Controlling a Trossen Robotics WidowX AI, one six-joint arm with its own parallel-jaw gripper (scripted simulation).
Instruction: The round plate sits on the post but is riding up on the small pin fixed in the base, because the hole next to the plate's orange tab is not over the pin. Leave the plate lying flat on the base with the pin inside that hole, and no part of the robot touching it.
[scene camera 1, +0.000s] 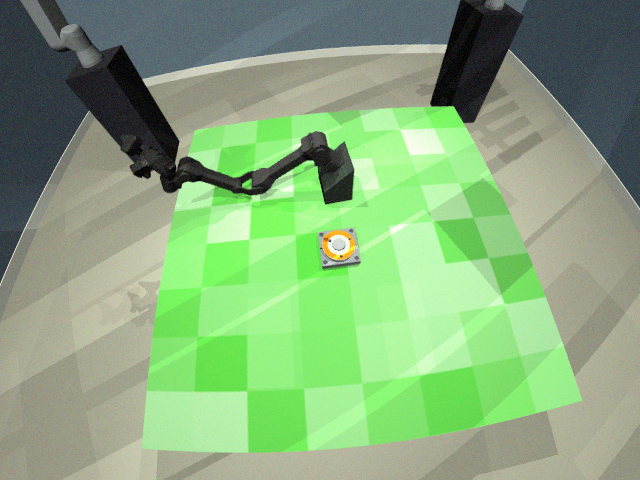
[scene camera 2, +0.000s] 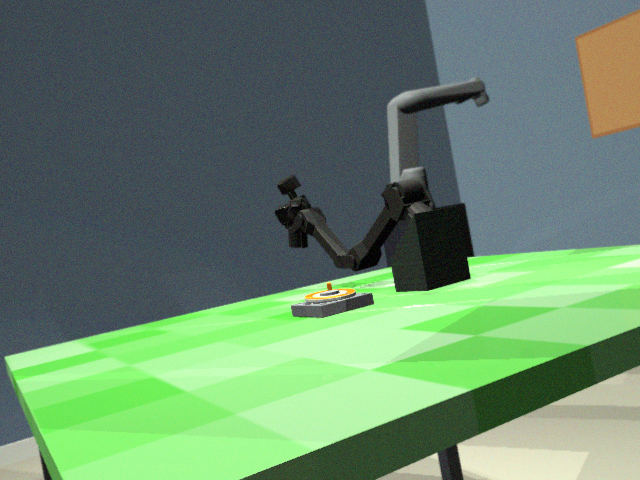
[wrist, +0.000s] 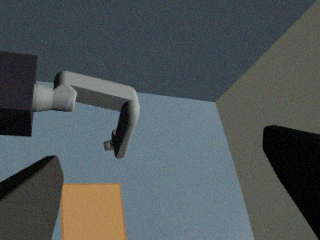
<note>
The gripper (scene camera 1: 129, 140) is open, with nothing in its grasp. Also in view: a grey square base (scene camera 2: 304, 309).
The gripper is seen too in the wrist view (wrist: 163, 152). The grey square base is seen too in scene camera 1 (scene camera 1: 355, 259).
</note>
